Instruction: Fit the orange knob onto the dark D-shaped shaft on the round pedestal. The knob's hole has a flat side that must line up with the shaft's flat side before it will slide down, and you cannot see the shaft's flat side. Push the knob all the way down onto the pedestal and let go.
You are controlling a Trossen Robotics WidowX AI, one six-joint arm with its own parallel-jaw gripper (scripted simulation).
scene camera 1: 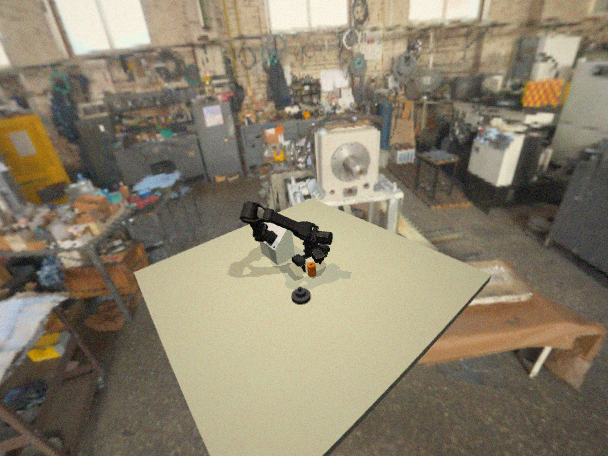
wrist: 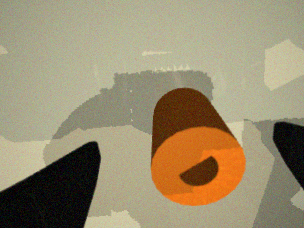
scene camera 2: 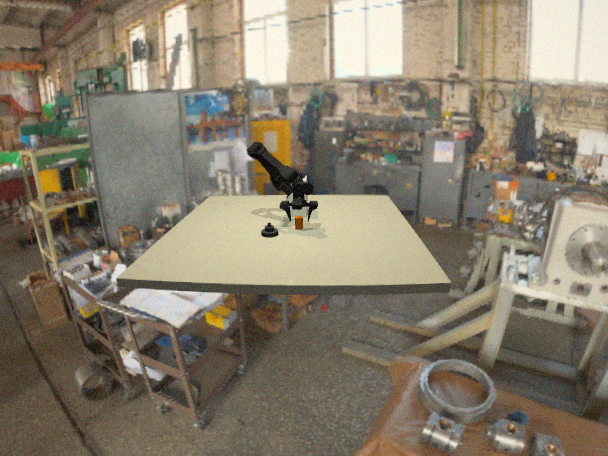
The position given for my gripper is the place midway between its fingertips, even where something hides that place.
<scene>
My gripper (wrist: 186,140) is open, with nothing in its grasp. I also see an orange knob (wrist: 195,160).
</scene>
